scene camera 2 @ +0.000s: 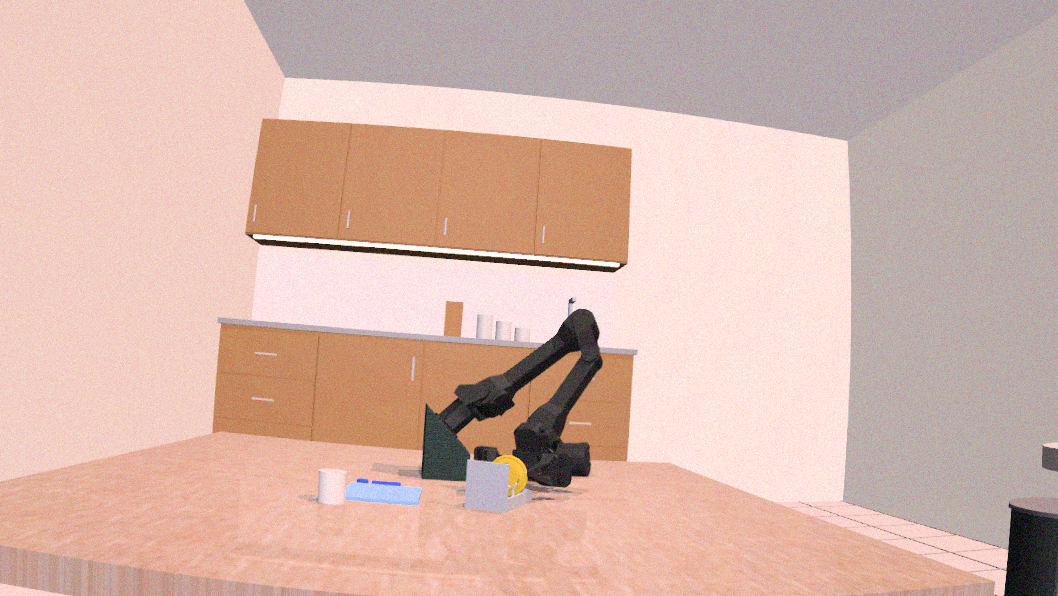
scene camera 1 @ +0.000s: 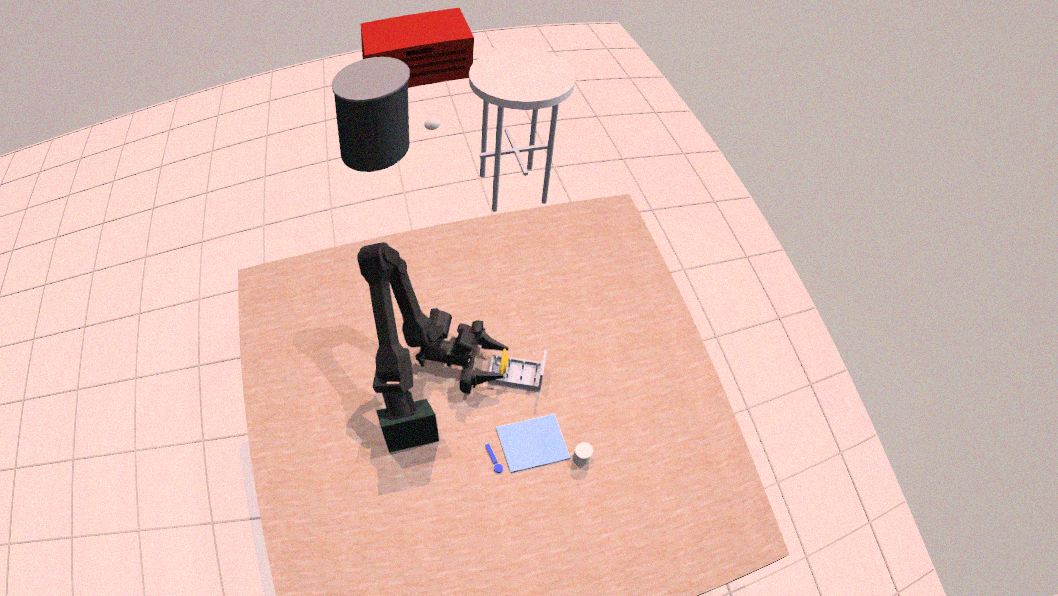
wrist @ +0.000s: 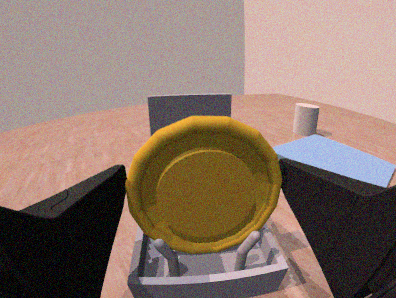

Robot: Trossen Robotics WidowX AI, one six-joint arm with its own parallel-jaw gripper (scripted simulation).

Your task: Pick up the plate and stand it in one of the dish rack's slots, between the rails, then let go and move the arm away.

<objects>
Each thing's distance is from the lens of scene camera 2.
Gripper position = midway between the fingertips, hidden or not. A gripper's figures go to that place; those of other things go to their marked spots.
my gripper [scene camera 2: 506,471]: 122 cm
grey dish rack [scene camera 2: 487,487]: 113 cm
white cup [scene camera 2: 332,483]: 110 cm
</objects>
